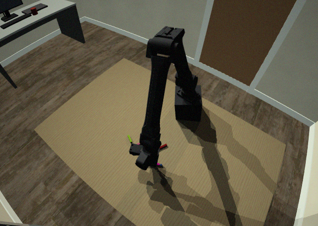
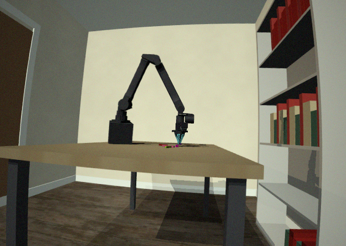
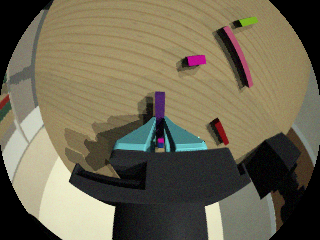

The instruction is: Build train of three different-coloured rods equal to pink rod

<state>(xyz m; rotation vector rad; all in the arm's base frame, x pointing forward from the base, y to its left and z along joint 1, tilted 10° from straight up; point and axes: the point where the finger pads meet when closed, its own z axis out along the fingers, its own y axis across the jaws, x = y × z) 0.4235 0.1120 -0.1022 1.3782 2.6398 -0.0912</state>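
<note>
Now: hand 10 mm to the left of the purple rod. Round my hand: blue rod: 30 mm behind, 40 mm to the left, 20 mm below; then red rod: 110 mm behind, 30 mm to the right, 20 mm below; then pink rod: 30 mm behind, 130 mm to the right, 20 mm below.
</note>
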